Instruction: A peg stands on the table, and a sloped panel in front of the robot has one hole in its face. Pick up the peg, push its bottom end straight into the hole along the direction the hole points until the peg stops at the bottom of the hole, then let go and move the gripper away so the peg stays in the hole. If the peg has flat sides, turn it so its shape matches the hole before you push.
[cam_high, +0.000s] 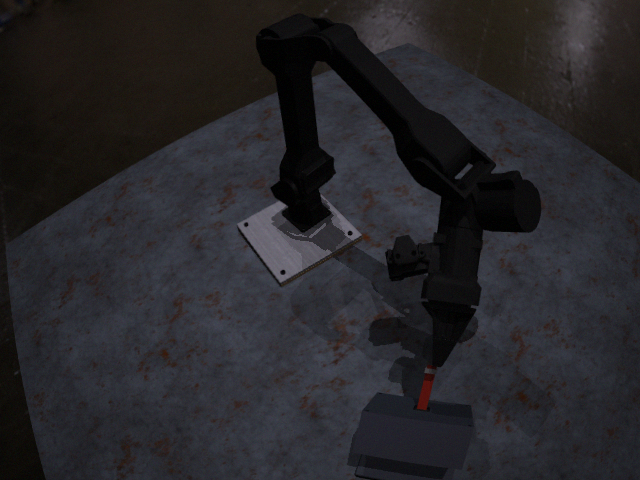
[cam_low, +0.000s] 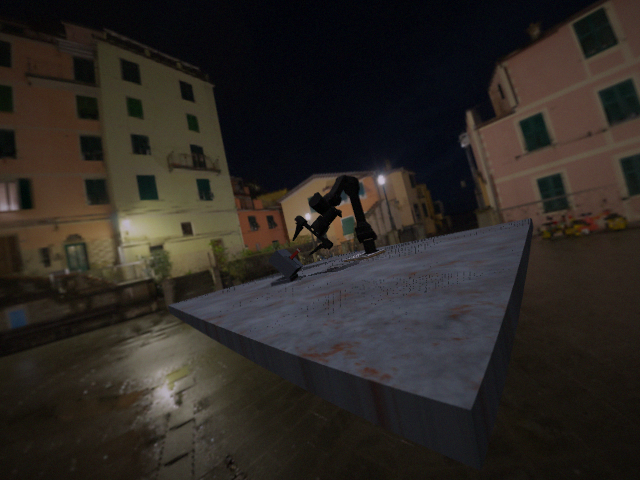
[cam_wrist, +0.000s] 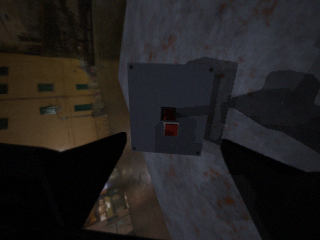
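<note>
Right now the red square-sided peg is 10 mm ahead of my gripper tip, 30 mm to the right of it and 20 mm below it. From my gripper tip the other things lie so: grey sloped panel 40 mm ahead, 70 mm to the right, 50 mm below.
</note>
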